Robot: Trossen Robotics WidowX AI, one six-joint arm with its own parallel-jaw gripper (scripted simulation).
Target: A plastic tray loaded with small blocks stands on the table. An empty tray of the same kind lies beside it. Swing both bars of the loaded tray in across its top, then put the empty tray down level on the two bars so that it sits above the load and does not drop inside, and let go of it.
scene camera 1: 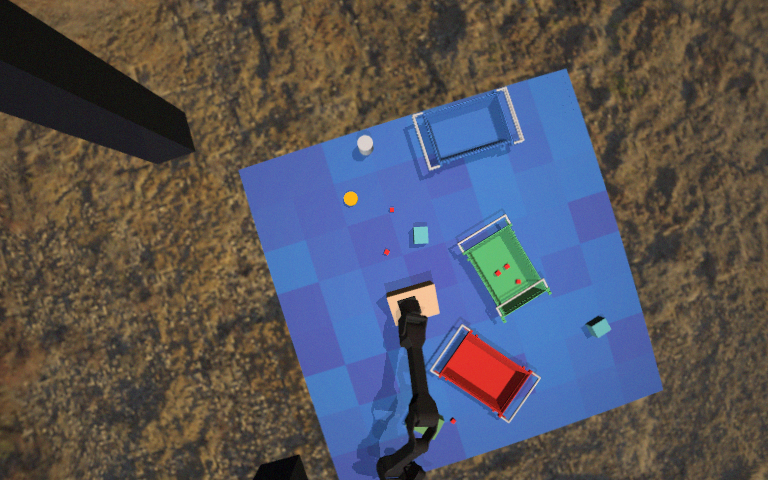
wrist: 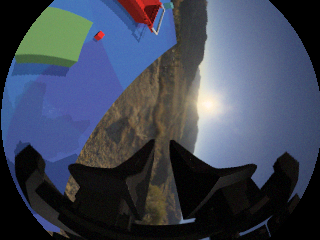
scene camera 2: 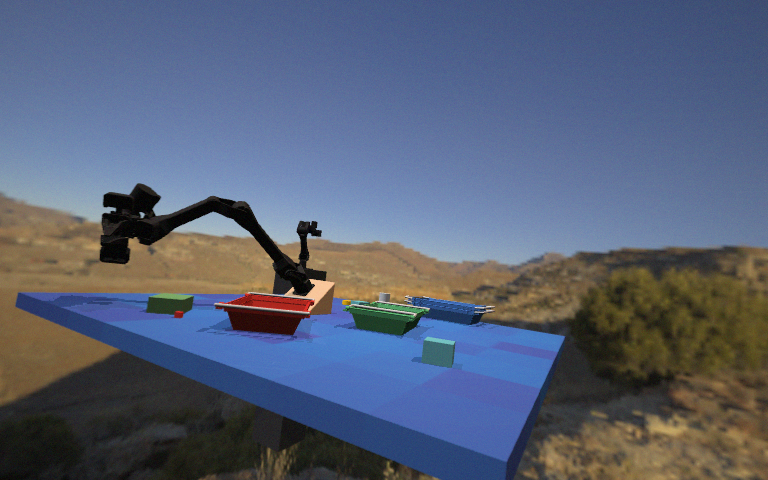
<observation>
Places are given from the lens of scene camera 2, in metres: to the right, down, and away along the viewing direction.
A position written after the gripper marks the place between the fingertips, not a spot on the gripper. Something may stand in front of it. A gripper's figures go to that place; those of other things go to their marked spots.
gripper (scene camera 2: 106, 239): -0.67, 0.00, 0.86
red tray (scene camera 2: 257, 312): -0.29, 0.17, 0.82
green block (scene camera 2: 165, 303): -0.56, 0.16, 0.93
The marked spots on the red tray and the green block are 0.29 m apart.
</observation>
